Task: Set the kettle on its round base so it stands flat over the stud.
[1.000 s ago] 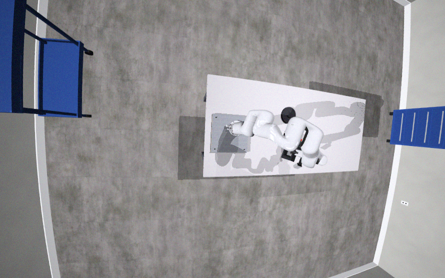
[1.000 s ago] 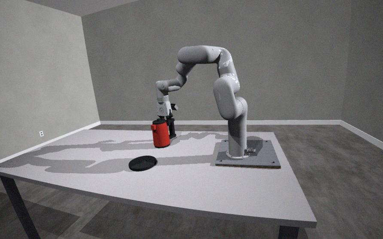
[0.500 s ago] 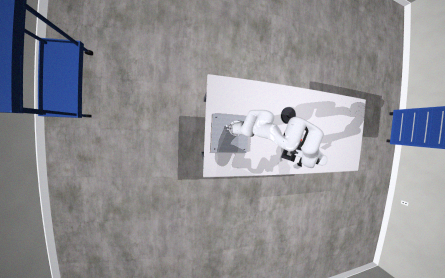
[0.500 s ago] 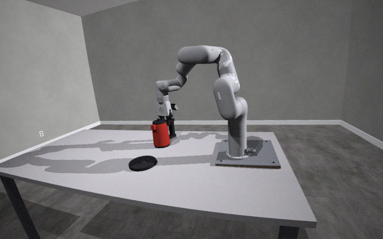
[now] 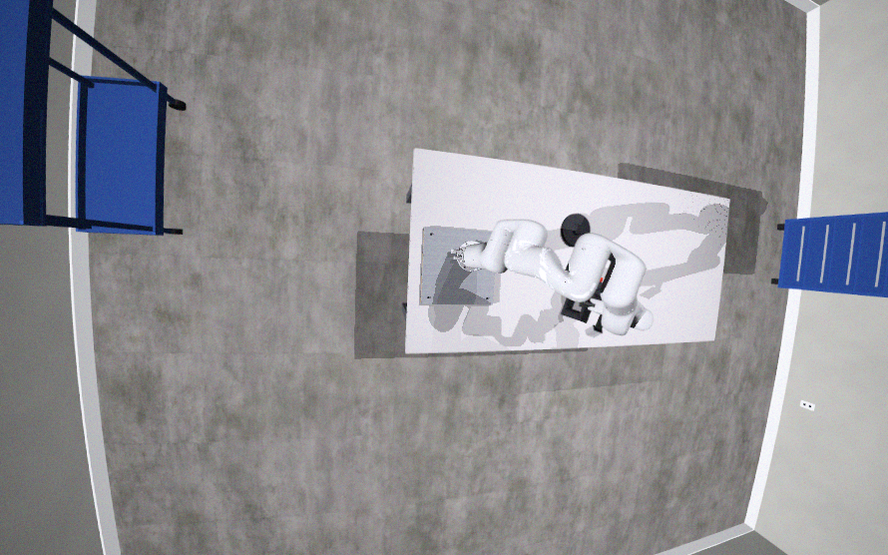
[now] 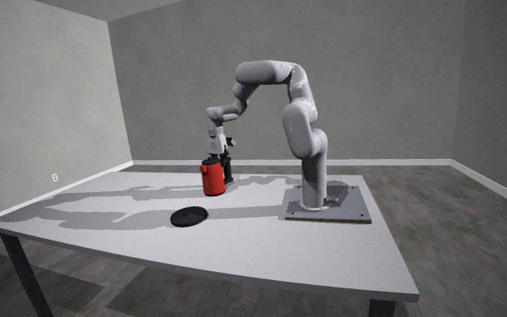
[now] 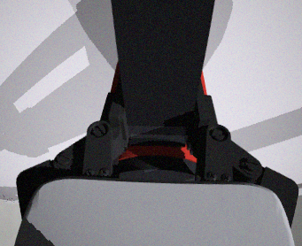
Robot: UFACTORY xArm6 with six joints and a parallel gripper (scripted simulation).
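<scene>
The red kettle is 50 mm below my hand, 30 mm to the left of it and 10 mm ahead of it. Round my hand: black round base 330 mm to the left, 130 mm below, 10 mm ahead.
</scene>
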